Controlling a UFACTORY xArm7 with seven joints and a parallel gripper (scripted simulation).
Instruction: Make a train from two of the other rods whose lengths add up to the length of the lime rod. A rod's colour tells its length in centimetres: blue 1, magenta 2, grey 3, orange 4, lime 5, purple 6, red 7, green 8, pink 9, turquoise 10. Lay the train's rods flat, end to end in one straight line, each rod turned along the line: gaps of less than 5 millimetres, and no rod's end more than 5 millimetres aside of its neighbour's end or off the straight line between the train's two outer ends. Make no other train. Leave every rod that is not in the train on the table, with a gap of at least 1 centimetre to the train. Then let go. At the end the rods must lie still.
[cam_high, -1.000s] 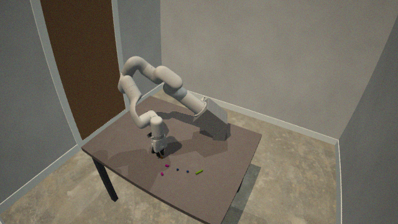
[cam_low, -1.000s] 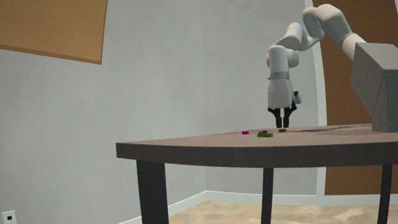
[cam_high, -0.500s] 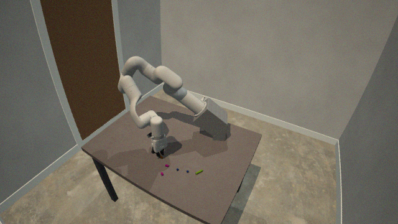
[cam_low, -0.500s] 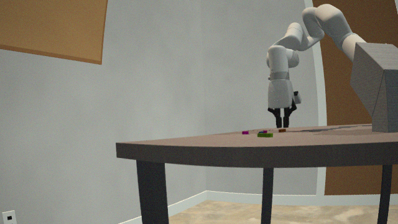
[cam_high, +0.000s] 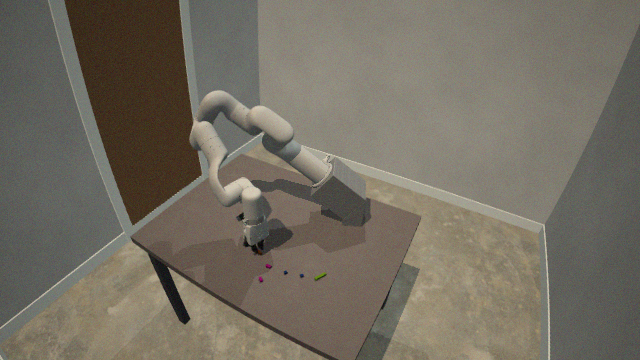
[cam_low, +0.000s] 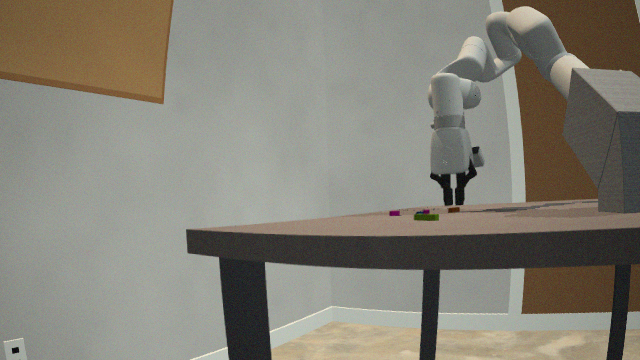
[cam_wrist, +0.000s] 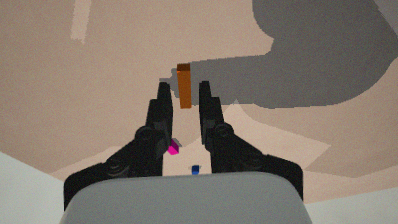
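My hand is 30 mm above the orange rod. Round my hand: lime rod 10 mm behind, 280 mm to the left, 30 mm below.
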